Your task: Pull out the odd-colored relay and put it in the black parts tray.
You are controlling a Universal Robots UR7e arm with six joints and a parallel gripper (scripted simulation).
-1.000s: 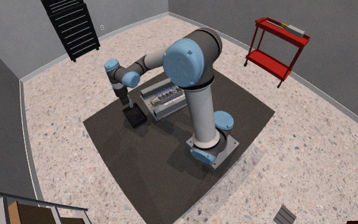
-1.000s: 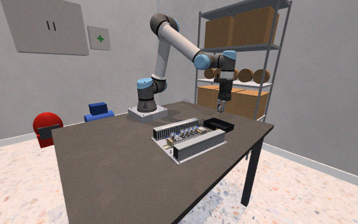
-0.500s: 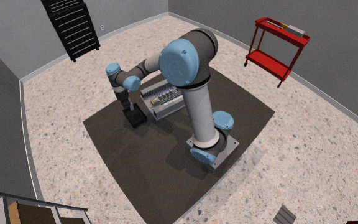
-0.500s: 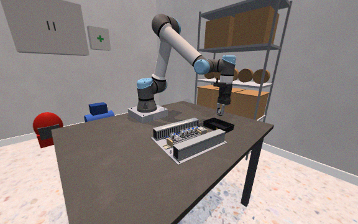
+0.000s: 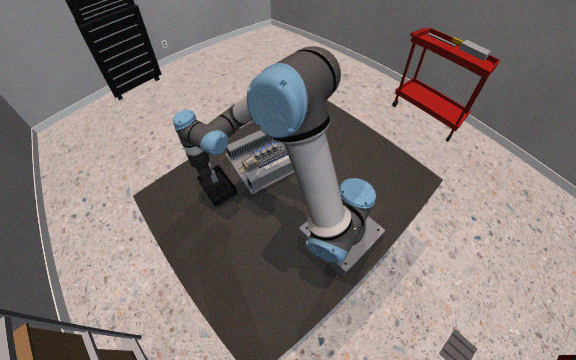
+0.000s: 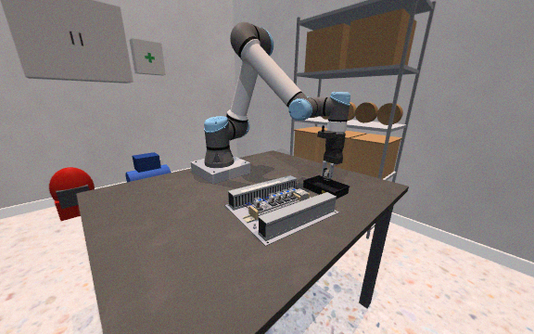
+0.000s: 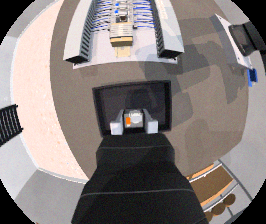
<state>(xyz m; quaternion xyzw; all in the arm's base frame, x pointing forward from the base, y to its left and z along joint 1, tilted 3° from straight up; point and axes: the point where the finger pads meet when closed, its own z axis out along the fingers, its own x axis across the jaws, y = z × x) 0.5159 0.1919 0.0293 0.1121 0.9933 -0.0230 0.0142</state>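
My gripper is now 70 mm above the black parts tray. The rest, counted from my hand: relay panel 270 mm to the right, 50 mm below, 40 mm behind; then relay 10 mm below.
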